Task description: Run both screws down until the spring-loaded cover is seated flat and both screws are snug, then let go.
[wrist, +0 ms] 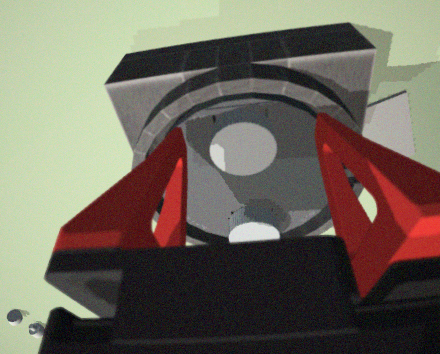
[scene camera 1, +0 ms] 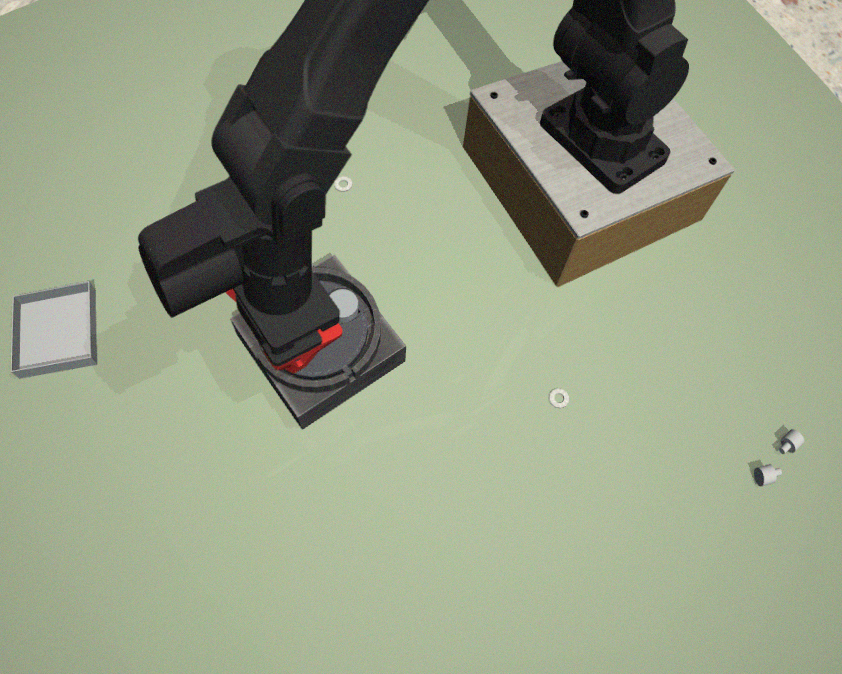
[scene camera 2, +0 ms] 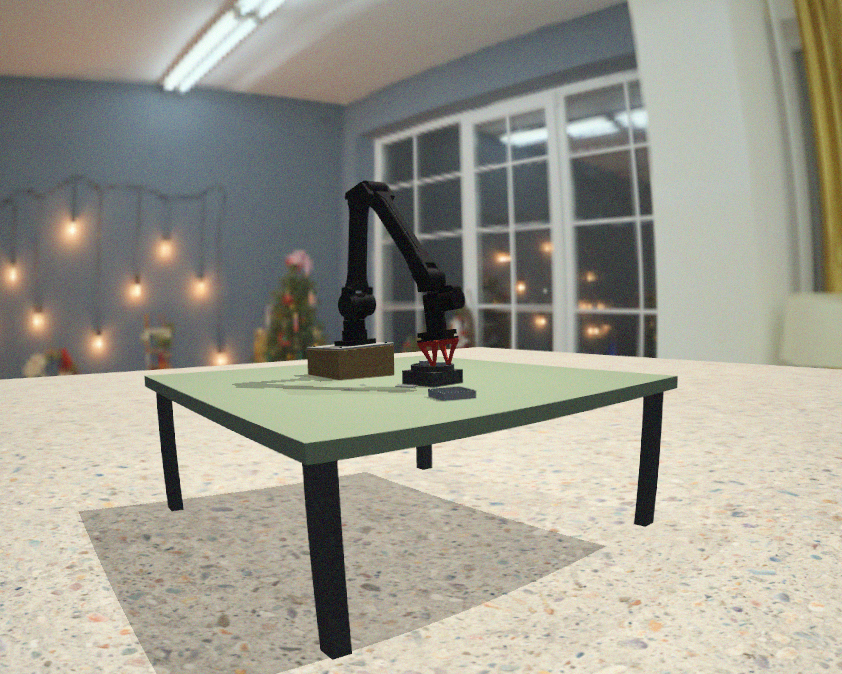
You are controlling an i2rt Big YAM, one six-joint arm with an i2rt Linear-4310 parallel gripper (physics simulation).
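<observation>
The dark square base block carries a round grey cover inside a raised ring. One pale screw head lies between my fingers in the wrist view; my gripper hides it in scene camera 1. The other screw is on the robot-base side, its side partly visible above the cover. My gripper points down over the block, open, with the red fingertips apart on either side of the first head. I cannot tell whether the cover is flat.
A shallow tray stands beyond the block. Two loose screws lie at the right in scene camera 1. Two white washers lie on the table. The arm stands on a wooden box.
</observation>
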